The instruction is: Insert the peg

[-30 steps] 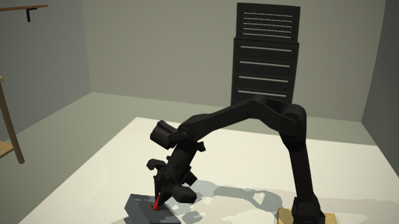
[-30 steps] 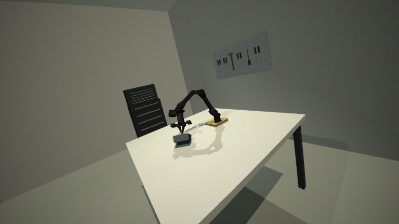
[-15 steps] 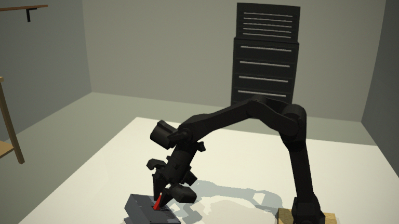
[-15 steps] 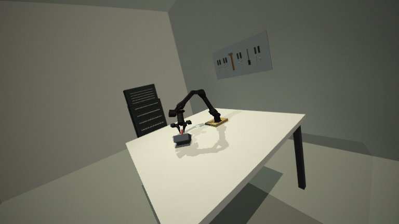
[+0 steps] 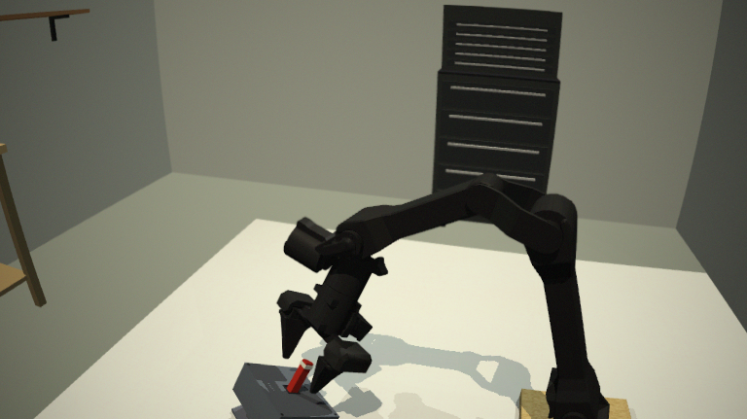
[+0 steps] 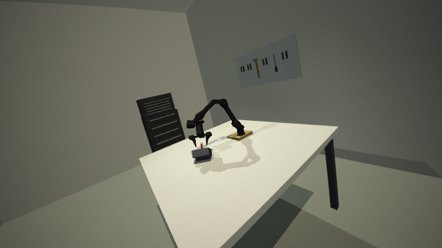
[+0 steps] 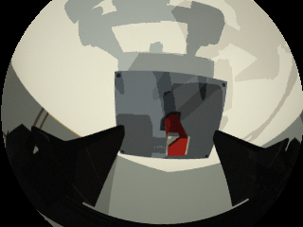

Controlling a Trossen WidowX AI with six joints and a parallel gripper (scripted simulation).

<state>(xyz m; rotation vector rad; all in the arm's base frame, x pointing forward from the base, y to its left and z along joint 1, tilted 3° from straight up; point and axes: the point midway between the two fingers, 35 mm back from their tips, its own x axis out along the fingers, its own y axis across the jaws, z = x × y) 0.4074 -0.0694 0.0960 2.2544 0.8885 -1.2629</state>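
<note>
The red peg is right at my gripper tip. Also, from my gripper tip: grey sloped panel 50 mm below, 20 mm to the left, 20 mm ahead.
</note>
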